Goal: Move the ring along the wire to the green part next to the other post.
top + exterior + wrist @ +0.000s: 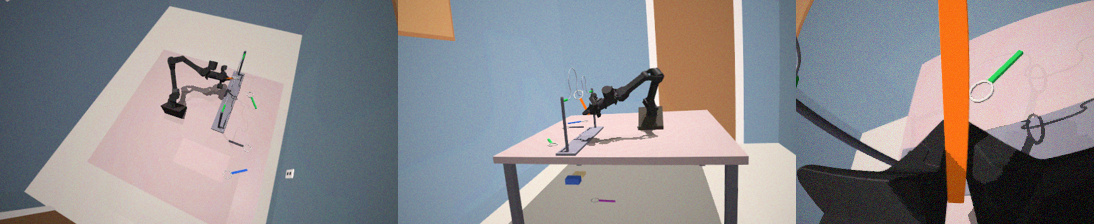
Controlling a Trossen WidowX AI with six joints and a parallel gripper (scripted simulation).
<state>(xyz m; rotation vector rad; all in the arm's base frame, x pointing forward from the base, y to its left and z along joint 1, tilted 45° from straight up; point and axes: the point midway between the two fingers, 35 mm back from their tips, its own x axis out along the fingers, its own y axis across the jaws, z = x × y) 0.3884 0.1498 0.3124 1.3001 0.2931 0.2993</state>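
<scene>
Now: the orange-handled ring 8 cm above my gripper tip, 4 cm to the right of it and 1 cm ahead of it. Round my gripper tip: green-handled ring (22 cm ahead, 17 cm below, 3 cm to the right); then purple-handled ring (67 cm below, 23 cm to the right, 3 cm behind); then dark-handled ring (48 cm to the right, 20 cm ahead, 17 cm below).
</scene>
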